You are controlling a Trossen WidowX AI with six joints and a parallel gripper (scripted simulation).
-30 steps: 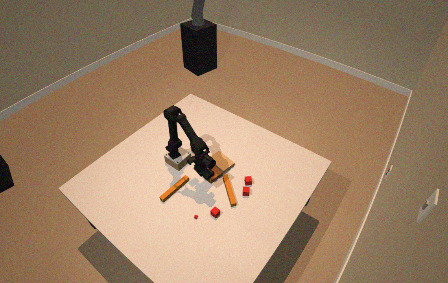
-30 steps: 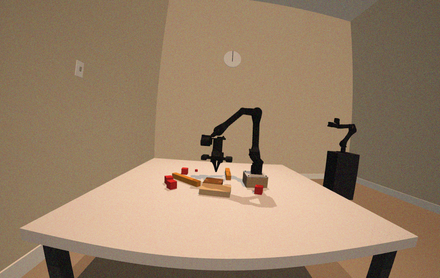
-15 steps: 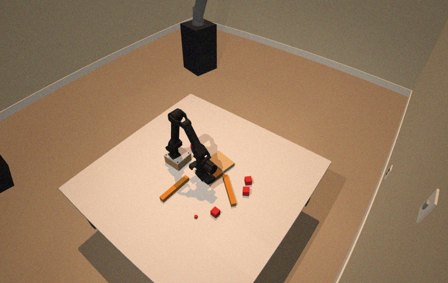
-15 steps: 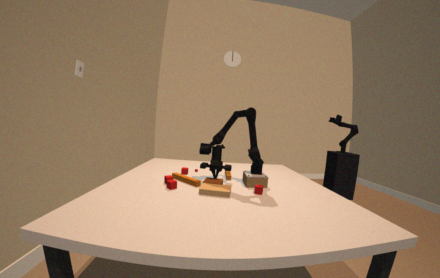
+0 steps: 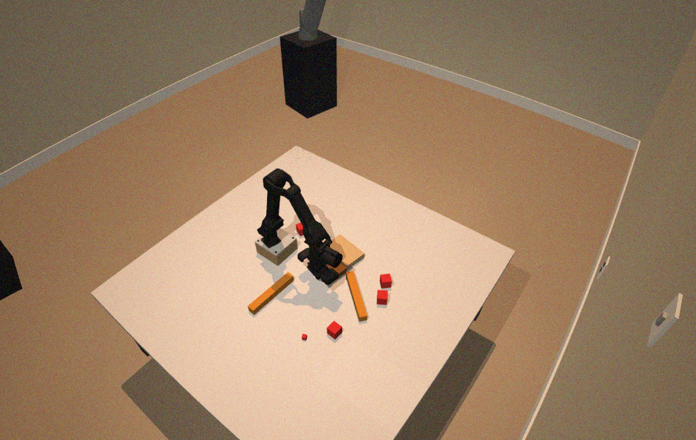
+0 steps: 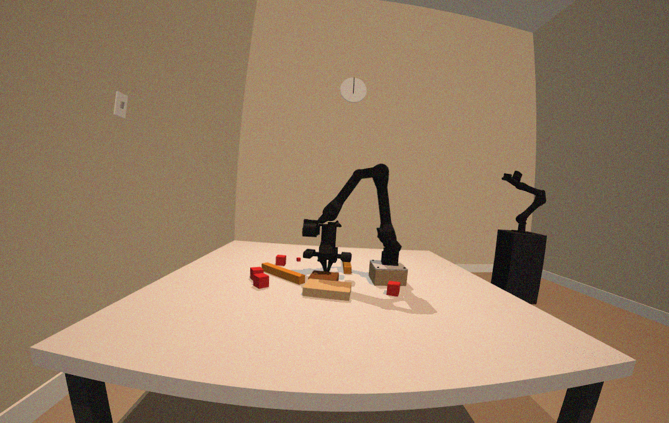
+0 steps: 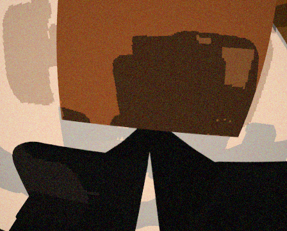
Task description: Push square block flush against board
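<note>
The square block is 6 cm to the left of my gripper tip and 1 cm above it. The rest, counted from my gripper tip: flat tan block 4 cm behind, 17 cm to the left, 1 cm above.
</note>
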